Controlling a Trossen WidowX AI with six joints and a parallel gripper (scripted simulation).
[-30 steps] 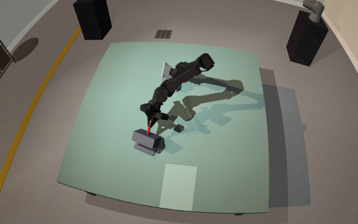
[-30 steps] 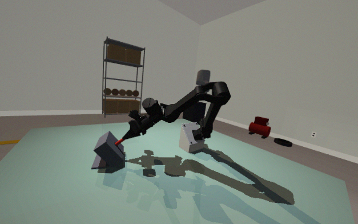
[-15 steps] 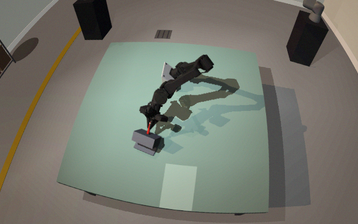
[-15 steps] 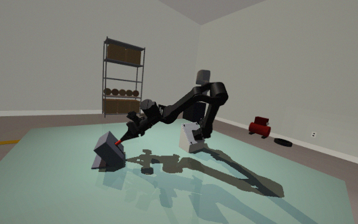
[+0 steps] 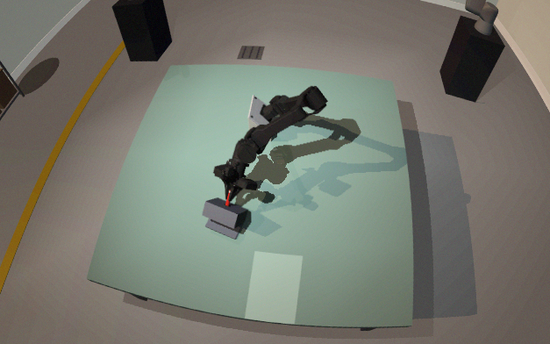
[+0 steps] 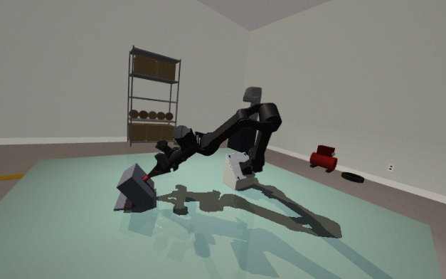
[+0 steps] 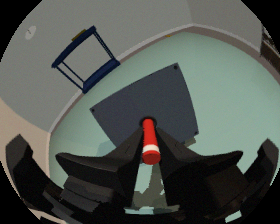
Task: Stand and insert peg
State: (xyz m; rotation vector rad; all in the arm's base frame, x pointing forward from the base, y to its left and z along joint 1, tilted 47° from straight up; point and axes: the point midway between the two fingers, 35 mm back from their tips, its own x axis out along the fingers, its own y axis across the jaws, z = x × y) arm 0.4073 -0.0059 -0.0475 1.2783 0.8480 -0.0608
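Right now the peg is 10 mm behind my gripper tip and 10 mm above it. Round my gripper tip: sloped panel: 40 mm ahead, 30 mm below, 10 mm to the right.
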